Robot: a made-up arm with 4 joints. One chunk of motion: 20 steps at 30 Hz.
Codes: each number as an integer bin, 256 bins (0 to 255) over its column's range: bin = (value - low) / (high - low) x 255, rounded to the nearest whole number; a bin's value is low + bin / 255 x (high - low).
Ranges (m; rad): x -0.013..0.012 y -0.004..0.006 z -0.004..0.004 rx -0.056..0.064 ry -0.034..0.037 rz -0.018..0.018
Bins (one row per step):
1: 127 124 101 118 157 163
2: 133 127 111 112 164 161
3: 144 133 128 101 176 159
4: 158 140 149 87 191 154
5: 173 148 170 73 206 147
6: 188 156 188 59 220 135
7: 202 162 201 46 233 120
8: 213 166 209 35 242 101
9: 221 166 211 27 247 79
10: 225 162 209 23 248 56
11: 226 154 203 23 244 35
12: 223 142 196 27 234 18
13: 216 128 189 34 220 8
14: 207 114 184 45 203 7
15: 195 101 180 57 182 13
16: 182 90 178 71 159 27
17: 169 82 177 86 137 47
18: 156 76 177 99 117 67
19: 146 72 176 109 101 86
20: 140 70 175 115 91 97
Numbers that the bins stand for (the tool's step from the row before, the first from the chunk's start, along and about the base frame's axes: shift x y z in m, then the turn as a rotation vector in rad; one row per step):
1: -0.00055 0.00086 -0.00083 -0.00047 0.00971 0.00501
2: 0.00004 0.00098 -0.00052 -0.00329 0.01166 0.00473
3: 0.00112 0.00122 0.00002 -0.00847 0.01500 0.00445
4: 0.00249 0.00149 0.00067 -0.01506 0.01918 0.00374
5: 0.00396 0.00180 0.00133 -0.02165 0.02336 0.00275
6: 0.00543 0.00212 0.00190 -0.02824 0.02725 0.00106
7: 0.00680 0.00235 0.00231 -0.03435 0.03087 -0.00106
8: 0.00788 0.00251 0.00256 -0.03953 0.03338 -0.00374
9: 0.00867 0.00251 0.00262 -0.04329 0.03477 -0.00685
10: 0.00906 0.00235 0.00256 -0.04518 0.03505 -0.01009
11: 0.00916 0.00204 0.00237 -0.04518 0.03394 -0.01306
12: 0.00886 0.00157 0.00215 -0.04329 0.03115 -0.01546
13: 0.00818 0.00102 0.00193 -0.04000 0.02725 -0.01687
14: 0.00729 0.00047 0.00177 -0.03482 0.02252 -0.01701
15: 0.00612 -0.00004 0.00165 -0.02918 0.01667 -0.01616
16: 0.00484 -0.00047 0.00158 -0.02259 0.01027 -0.01419
17: 0.00357 -0.00078 0.00155 -0.01553 0.00415 -0.01136
18: 0.00229 -0.00102 0.00155 -0.00941 -0.00142 -0.00854
19: 0.00131 -0.00118 0.00152 -0.00471 -0.00588 -0.00586
20: 0.00073 -0.00125 0.00149 -0.00188 -0.00866 -0.00431

